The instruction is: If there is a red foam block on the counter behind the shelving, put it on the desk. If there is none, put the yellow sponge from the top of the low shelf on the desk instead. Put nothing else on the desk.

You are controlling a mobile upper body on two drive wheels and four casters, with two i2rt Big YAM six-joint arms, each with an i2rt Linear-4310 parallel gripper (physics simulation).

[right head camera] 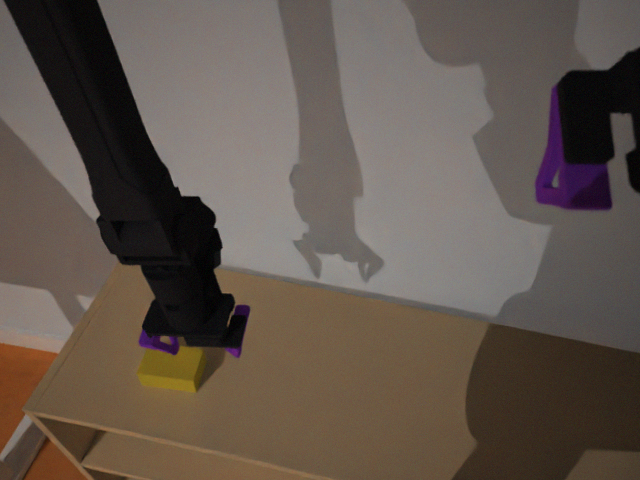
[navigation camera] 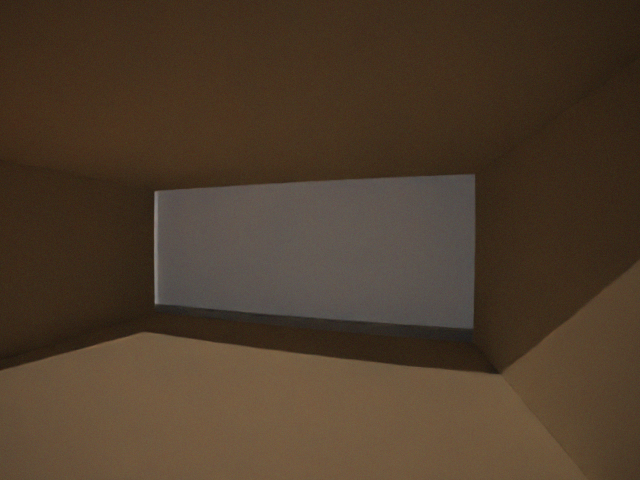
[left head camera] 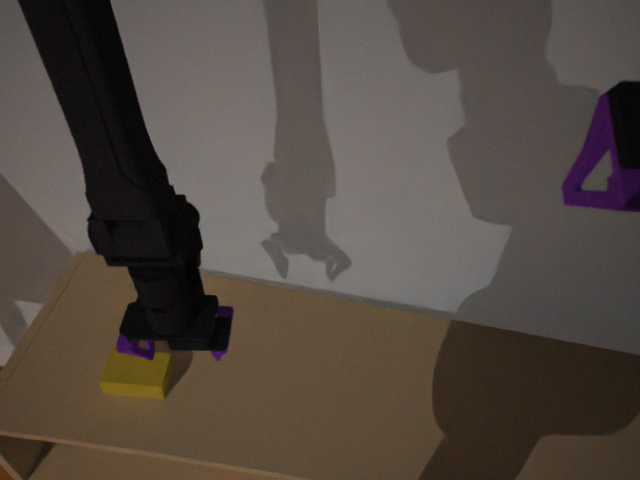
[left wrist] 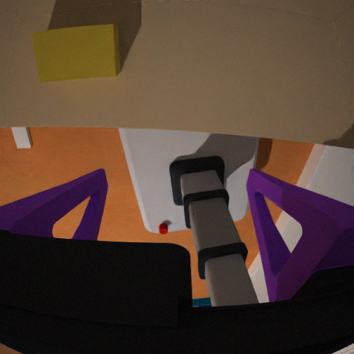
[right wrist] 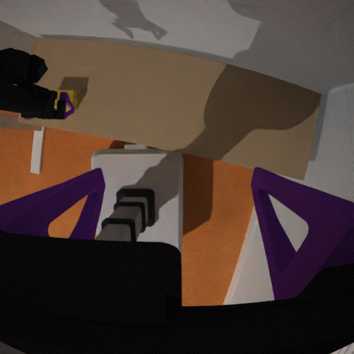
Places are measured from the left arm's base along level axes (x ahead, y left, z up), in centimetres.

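Where they show: left gripper, between the fingertips: (right head camera: 208,352) (left head camera: 186,356); right gripper, between the fingertips: (right head camera: 617,193) (left head camera: 633,197).
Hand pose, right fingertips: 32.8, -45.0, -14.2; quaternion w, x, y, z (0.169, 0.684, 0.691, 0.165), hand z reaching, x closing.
Observation:
After its pixels a point has its place, as x, y, z.
The yellow sponge (left head camera: 135,379) @(50.4, -2.3, -75.5) (right head camera: 170,370) @(50.8, -2.4, -75.5) (left wrist: 77,54) (right wrist: 74,95) lies flat on top of the low shelf (left head camera: 310,387) @(50.4, -32.4, -80.0) (right head camera: 336,392) @(49.5, -31.9, -80.0) (left wrist: 225,75) (right wrist: 140,95). My left gripper (left head camera: 186,357) @(45.1, -11.9, -58.4) (right head camera: 206,354) @(45.1, -11.9, -58.4) (left wrist: 176,176) is open and empty, pointing down above the shelf top. In both head views its left finger overlaps the sponge's far edge; in the left wrist view the sponge is beyond the fingertips, at upper left. My right gripper (right wrist: 177,175) is open and empty, raised at the right; it is partly cut off in the head views. The red foam block, counter and desk do not show.
A pale wall (left head camera: 387,232) @(72.4, -46.3, -60.9) (right head camera: 423,232) @(72.3, -47.2, -60.7) rises behind the low shelf. My white base (left wrist: 150,170) (right wrist: 167,175) stands in front of it, with a small red part (left wrist: 163,228). The navigation camera looks into a shelf compartment (navigation camera: 310,413) @(53.8, -21.4, -133.1) with an opening at its back.

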